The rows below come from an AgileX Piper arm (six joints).
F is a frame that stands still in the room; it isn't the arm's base.
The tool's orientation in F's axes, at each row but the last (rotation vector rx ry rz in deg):
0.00 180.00 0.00
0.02 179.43 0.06
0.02 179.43 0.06
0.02 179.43 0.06
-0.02 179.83 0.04
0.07 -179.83 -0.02
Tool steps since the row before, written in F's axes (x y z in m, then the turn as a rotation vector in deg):
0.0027 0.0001 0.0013 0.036 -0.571 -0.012
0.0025 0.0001 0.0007 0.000 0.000 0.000
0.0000 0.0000 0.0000 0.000 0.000 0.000
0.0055 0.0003 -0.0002 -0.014 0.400 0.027
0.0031 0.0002 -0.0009 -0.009 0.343 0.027
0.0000 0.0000 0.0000 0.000 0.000 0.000
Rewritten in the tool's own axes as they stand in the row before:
-0.0027 0.0001 -0.0013 -0.036 -0.571 0.012
-0.0025 0.0001 -0.0007 0.000 0.000 0.000
0.0000 0.0000 0.0000 0.000 0.000 0.000
-0.0055 0.0003 0.0003 0.014 0.400 -0.027
-0.0031 0.0002 0.0009 0.009 0.343 -0.027
0.0000 0.0000 0.0000 0.000 0.000 0.000

